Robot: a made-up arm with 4 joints.
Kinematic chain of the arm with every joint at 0, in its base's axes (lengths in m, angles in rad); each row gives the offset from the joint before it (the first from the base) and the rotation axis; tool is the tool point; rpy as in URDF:
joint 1: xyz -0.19 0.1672 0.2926 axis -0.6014 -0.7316 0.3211
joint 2: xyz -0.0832 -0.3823 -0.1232 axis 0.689 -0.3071 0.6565
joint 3: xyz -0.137 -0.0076 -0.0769 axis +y
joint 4: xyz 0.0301 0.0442 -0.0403 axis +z
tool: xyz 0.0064 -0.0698 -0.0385 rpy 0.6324 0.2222 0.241
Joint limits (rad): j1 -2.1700..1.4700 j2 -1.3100..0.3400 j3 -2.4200..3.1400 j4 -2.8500..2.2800
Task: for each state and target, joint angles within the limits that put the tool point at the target. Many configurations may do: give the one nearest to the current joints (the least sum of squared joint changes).
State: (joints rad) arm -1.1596 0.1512 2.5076 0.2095
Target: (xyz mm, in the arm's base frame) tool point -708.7 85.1 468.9
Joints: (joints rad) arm -1.7190 -0.0022 2.2944 0.3892
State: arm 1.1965 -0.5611 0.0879 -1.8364
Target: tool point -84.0 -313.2 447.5
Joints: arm 1.4700 -0.5688 -0.7896 -1.0746
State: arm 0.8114 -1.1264 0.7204 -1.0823
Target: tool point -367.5 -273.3 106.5
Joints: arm 0.4360 -0.7339 0.5282 -0.8585
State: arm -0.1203 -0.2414 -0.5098 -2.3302
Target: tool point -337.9 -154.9 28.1
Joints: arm 0.1228 0.0145 -0.7041 -2.4459
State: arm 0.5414 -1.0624 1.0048 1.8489
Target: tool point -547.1 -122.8 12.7
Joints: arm -0.2590 -1.0950 0.9895 1.5335
